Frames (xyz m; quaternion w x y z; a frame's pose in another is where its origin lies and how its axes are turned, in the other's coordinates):
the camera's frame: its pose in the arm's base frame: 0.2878 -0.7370 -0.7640 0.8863 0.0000 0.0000 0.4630
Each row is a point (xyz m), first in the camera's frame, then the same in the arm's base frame.
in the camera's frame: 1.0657 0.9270 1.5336
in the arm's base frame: 0.1357 0.6672 0.7696
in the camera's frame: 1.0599 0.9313 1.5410
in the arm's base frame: 0.1288 0.6649 0.7770
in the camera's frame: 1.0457 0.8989 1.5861
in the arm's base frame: 0.1473 0.6348 0.8221
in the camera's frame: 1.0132 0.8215 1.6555
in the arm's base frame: 0.1923 0.5639 0.8915
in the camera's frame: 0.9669 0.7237 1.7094
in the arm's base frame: 0.2461 0.4700 0.9454
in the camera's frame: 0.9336 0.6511 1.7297
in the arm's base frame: 0.2867 0.4012 0.9657
